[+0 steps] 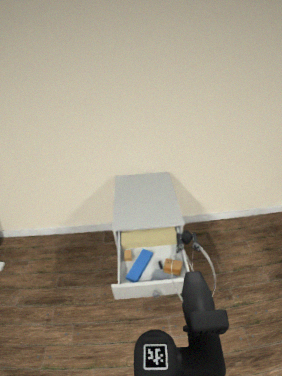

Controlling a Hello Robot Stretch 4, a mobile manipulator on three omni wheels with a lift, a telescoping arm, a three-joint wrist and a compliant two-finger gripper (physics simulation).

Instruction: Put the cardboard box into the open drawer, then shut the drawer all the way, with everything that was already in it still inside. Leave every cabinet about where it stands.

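Places are measured from the robot's base along level axes (x right, y ahead, z up), in centimetres.
Where they show: hand, its tool point: (185, 234).
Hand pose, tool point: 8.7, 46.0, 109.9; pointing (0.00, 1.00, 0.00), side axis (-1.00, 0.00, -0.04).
Observation:
Things, the pixels of their centre, and the offset from my tool point, as dx, dy, dz. "spot": a spot on its surface instead.
- brown-orange box, middle of its body: (172, 267) +1.7, +26.3, -57.0
- blue block, middle of its body: (139, 265) -15.9, +29.0, -59.1
- small orange block, middle of its body: (128, 255) -22.9, +35.7, -59.1
- greyish item, middle of its body: (163, 277) -3.3, +21.7, -60.1
- tan surface, a spot on its surface: (149, 237) spot: -10.4, +45.8, -55.5
The white drawer (126, 290) of the grey cabinet (147, 200) is pulled out. A brown-orange box (173, 267), which looks like the cardboard box, is in the drawer's front right part; a thin light line crosses it. A blue block (139, 265), a small orange block (128, 255), a small dark item and a greyish item (161, 275) also lie in the drawer. A tan surface (149, 237) shows at its back. My gripper (187, 242) is over the drawer's right side wall, right of and beyond the box. Its fingertips look shut, with no held thing visible.
A pale wall with a white baseboard (65, 231) stands behind the cabinet. My dark wrist and arm (200, 310) cover the lower right. A white edge (1, 266) and a dark shape show at the left border. The floor is brown wood (60, 310).

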